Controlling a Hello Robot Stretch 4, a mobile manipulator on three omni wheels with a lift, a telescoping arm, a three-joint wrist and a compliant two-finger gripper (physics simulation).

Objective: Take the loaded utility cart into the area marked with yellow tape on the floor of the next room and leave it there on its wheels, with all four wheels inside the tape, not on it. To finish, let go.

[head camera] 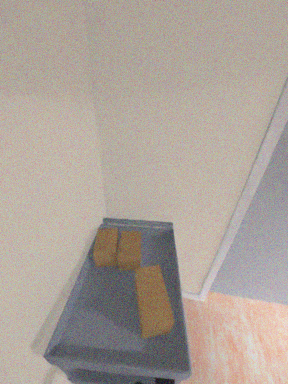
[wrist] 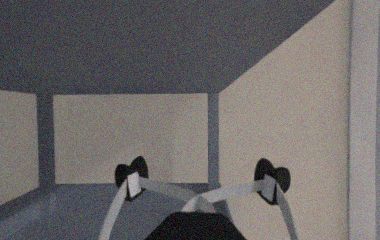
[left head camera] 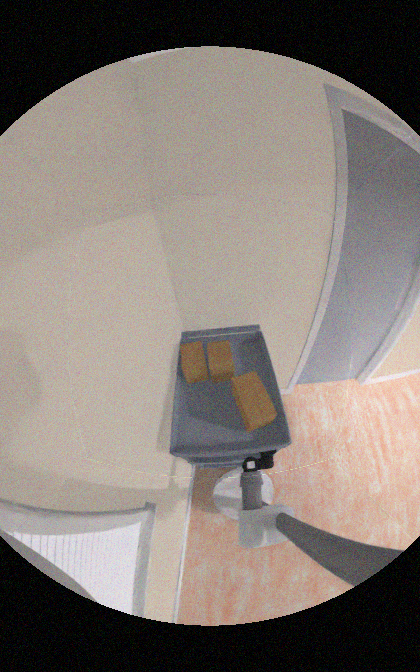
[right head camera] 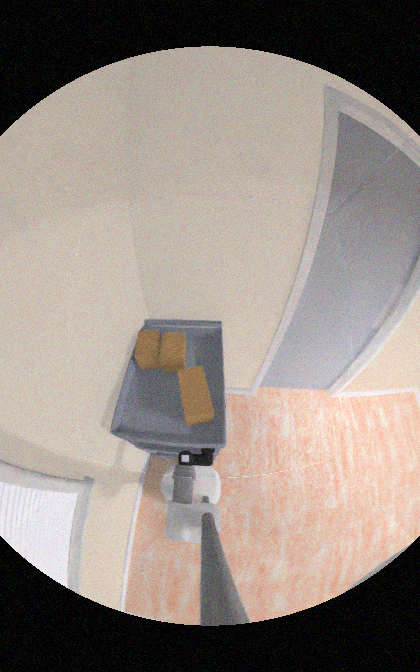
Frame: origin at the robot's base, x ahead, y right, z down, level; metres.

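Seen in the pictures: gripper, fingertip midpoint: (wrist: 200,171).
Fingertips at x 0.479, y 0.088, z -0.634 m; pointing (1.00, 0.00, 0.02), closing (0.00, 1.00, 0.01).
A point is followed by its place in that frame.
The blue-grey utility cart (head camera: 100,305) {x 0.394, y -0.192, z -0.766 m} (left head camera: 207,410) (right head camera: 150,400) stands near the meeting of two beige walls, its far end close to the wall. Its top tray holds three brown boxes: two side by side at the far left (head camera: 106,246) {x 0.606, y -0.219, z -0.884 m} (left head camera: 194,362) (right head camera: 148,349) and a longer one (head camera: 155,302) {x 0.381, y 0.035, z -0.884 m} (left head camera: 254,401) (right head camera: 196,395) at the right. In the wrist view, my gripper (wrist: 200,171) {x 0.479, y 0.088, z -0.634 m} is open, its fingers wide apart below the underside of the cart's top tray, with cart posts beyond. In the head views the fingertips are hidden under the tray's near edge. The wheels and yellow tape do not show.
A white frame (head camera: 240,210) {x 0.846, y 0.488, z -1.004 m} (left head camera: 341,200) (right head camera: 312,225) around a tall grey area stands right of the cart. A window with blinds (left head camera: 80,555) (right head camera: 40,530) is at the lower left. Orange-white floor (left head camera: 340,460) (right head camera: 300,460) lies right of the cart and my arm.
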